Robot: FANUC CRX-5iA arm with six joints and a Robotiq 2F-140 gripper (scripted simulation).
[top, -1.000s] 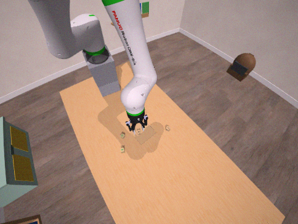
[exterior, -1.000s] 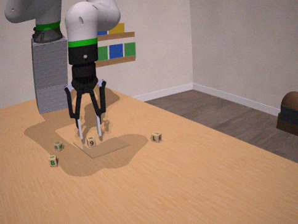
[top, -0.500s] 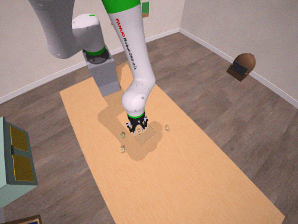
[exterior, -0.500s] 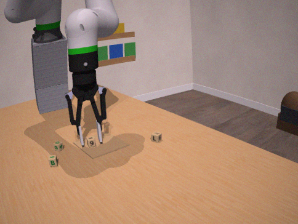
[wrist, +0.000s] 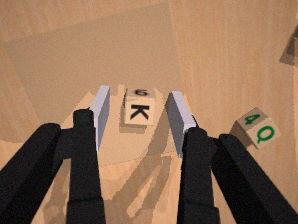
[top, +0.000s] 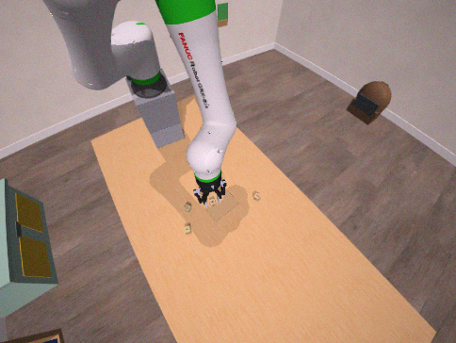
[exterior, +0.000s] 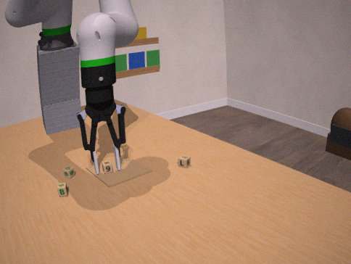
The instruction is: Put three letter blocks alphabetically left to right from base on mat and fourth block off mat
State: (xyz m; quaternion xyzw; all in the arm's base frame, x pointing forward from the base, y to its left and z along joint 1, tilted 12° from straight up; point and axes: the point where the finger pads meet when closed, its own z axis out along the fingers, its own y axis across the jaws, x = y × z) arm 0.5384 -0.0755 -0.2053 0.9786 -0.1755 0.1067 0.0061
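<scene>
The thin tan mat is 1 cm ahead of my hand, 3 cm to the left of it and 4 cm below it.
</scene>
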